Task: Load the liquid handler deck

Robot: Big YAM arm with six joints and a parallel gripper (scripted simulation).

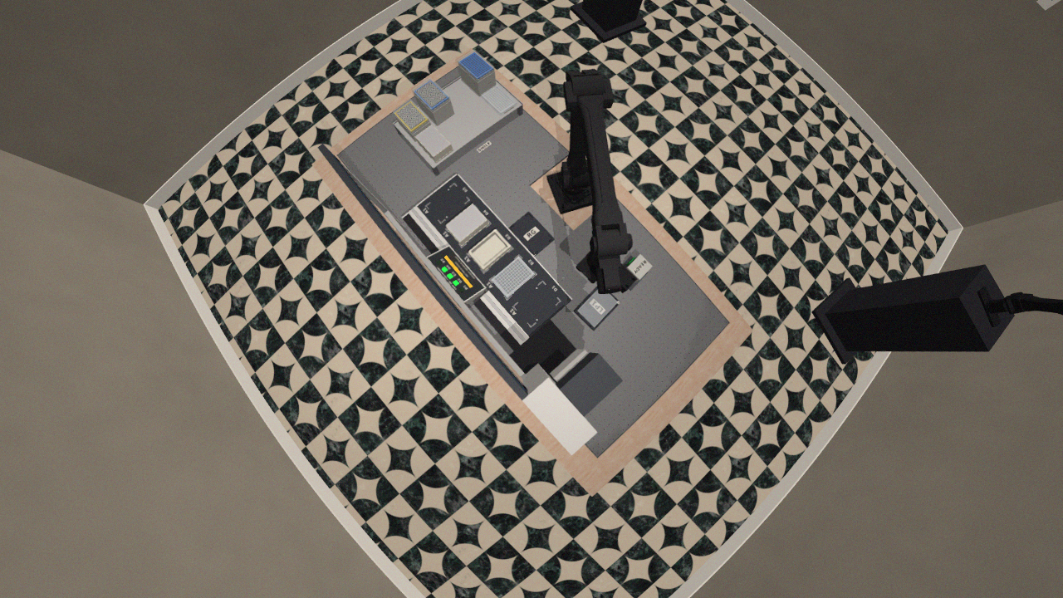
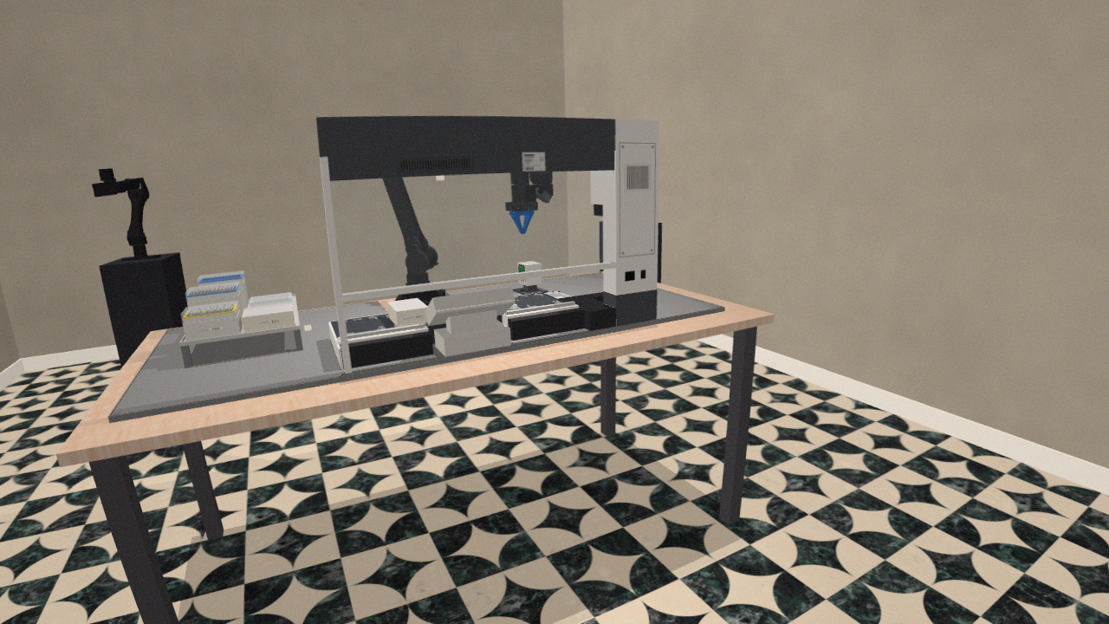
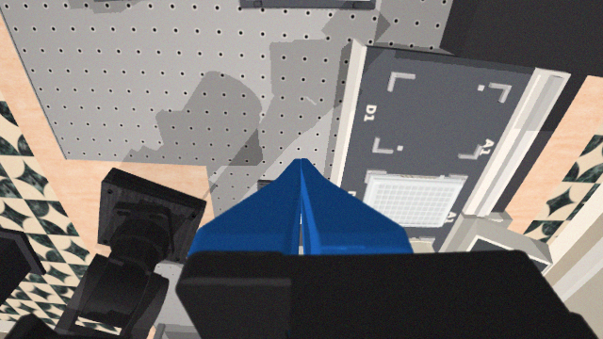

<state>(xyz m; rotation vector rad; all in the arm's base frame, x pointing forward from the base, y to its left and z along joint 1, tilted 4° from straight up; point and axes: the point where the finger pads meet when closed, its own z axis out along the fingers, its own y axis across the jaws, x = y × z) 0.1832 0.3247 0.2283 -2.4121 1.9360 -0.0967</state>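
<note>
Right now the READY key is 19 cm behind my hand, 4 cm to the left of it and 16 cm below it. Round my hand: clear plate lid (1 cm behind, 11 cm to the left, 23 cm below); regrip nest RG (4 cm ahead, 25 cm to the right, 24 cm below); dark lid park LP1 (1 cm behind, 11 cm to the left, 24 cm below).
</note>
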